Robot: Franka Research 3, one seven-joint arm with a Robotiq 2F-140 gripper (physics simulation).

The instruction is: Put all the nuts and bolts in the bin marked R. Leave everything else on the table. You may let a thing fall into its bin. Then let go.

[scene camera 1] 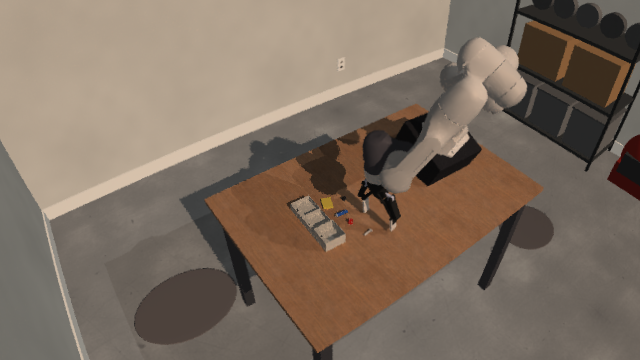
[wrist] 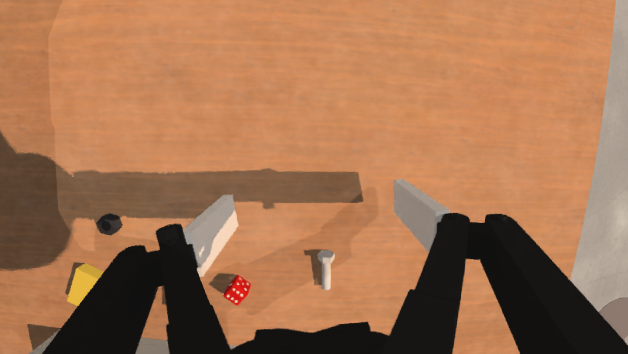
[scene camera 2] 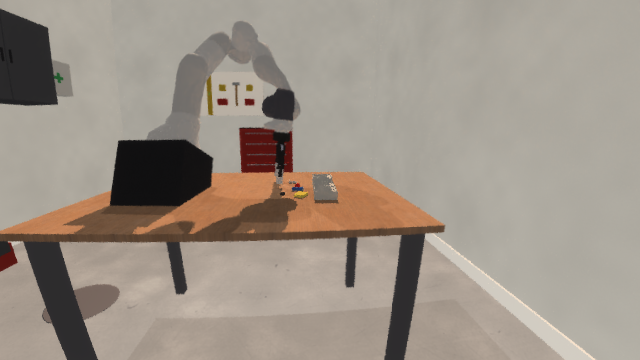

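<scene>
A light grey bolt (scene camera 1: 368, 232) (scene camera 2: 292, 182) (wrist: 326, 270) lies on the table, its head toward the top of the wrist view. A dark hex nut (scene camera 1: 343, 198) (scene camera 2: 282, 193) (wrist: 109, 224) lies on the table, left of the fingers in the wrist view. My gripper (scene camera 1: 379, 219) (scene camera 2: 279, 181) (wrist: 314, 203) is wide open and empty, low over the table. The bolt shows below the fingertips in the wrist view, not between the pads. A grey three-compartment bin tray (scene camera 1: 336, 242) (scene camera 2: 325, 192) stands beside the small objects; its letters cannot be read.
A red die (scene camera 1: 350, 221) (scene camera 2: 297, 185) (wrist: 237, 290) lies between the bolt and a blue battery (scene camera 1: 341, 213) (scene camera 2: 298, 189). A yellow block (scene camera 1: 327, 203) (scene camera 2: 300, 194) (wrist: 84, 284) lies near the tray. The black robot base block (scene camera 1: 450, 162) (scene camera 2: 150, 172) stands on the table.
</scene>
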